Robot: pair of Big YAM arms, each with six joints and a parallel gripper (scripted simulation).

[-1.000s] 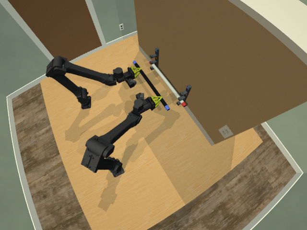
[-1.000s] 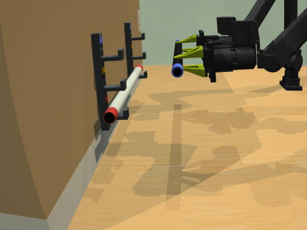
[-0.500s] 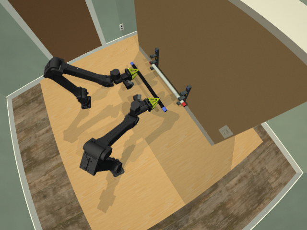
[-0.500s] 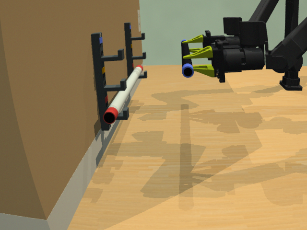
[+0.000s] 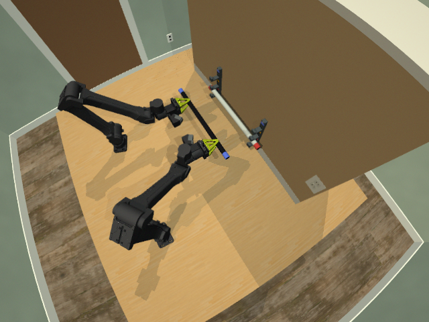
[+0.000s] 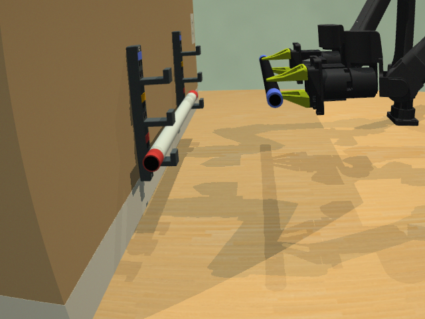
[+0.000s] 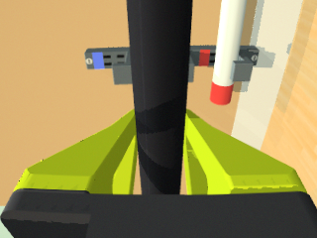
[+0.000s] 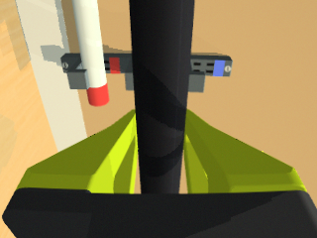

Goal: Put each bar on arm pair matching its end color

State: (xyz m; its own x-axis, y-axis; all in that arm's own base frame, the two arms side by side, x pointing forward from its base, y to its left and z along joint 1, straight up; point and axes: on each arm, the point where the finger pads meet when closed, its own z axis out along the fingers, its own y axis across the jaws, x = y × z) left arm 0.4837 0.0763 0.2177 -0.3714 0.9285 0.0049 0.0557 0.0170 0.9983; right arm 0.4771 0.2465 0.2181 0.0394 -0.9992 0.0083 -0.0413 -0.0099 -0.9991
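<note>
Right now my left hand is 150 mm to the left of the black bar. From my left hand the other things lie so: grey baseboard 250 mm ahead, 180 mm to the right, 180 mm below; brown wall 400 mm ahead, 180 mm to the right, 230 mm above.
</note>
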